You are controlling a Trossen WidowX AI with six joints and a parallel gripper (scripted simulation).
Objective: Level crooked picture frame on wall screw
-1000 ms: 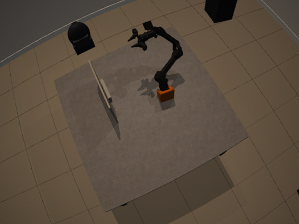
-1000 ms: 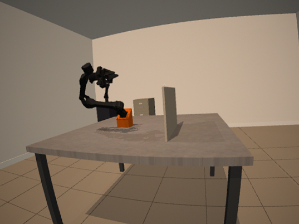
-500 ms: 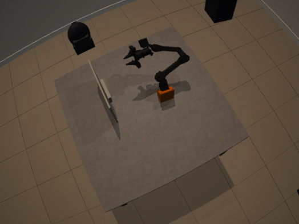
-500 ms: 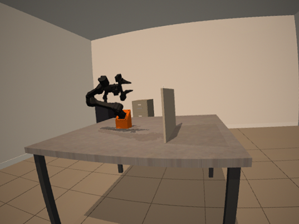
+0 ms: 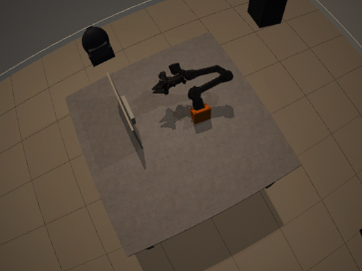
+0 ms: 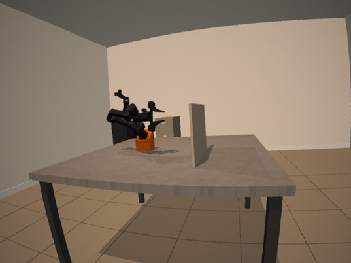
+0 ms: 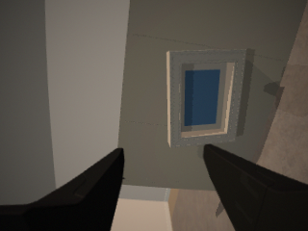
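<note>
The picture frame lies 19 cm ahead of my gripper tip, 2 cm to the left of it and 9 cm below it. Round my gripper tip: wall panel 21 cm ahead, 1 cm to the left, 10 cm below.
</note>
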